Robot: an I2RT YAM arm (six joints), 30 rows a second.
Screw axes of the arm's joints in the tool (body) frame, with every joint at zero. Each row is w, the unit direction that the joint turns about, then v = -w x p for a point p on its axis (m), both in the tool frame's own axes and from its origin. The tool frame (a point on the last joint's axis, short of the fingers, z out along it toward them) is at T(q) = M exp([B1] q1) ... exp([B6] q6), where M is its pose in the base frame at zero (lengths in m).
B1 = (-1, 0, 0, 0, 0.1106, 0)
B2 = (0, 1, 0, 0.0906, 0, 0.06)
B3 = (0, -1, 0, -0.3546, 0, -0.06)
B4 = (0, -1, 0, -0.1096, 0, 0)
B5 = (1, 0, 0, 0, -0.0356, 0)
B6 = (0, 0, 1, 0, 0, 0)
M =
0 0 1 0.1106
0 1 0 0
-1 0 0 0.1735
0 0 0 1
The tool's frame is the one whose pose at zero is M.
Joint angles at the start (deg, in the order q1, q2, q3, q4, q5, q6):
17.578 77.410 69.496 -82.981 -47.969 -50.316
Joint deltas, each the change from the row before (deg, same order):
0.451 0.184 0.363 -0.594 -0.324 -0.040
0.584 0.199 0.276 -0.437 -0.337 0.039
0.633 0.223 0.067 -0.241 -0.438 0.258
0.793 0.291 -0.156 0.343 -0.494 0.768
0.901 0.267 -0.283 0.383 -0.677 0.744
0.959 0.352 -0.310 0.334 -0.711 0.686
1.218 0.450 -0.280 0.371 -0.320 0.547
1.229 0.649 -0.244 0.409 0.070 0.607
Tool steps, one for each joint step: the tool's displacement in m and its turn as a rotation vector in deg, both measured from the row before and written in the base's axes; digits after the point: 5 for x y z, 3 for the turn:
-0.00071 0.00166 0.00113 0.191 0.466 0.471
-0.00074 0.00218 0.00071 0.197 0.475 0.549
-0.00071 0.00243 -0.00024 0.217 0.700 0.449
-0.00015 0.00329 -0.00144 0.217 0.806 0.274
-0.00059 0.00367 -0.00183 0.358 0.920 0.395
-0.00065 0.00392 -0.00222 0.330 1.051 0.493
-0.00082 0.00479 -0.00263 -0.021 0.841 0.859
-0.00028 0.00498 -0.00338 -0.469 0.840 0.854

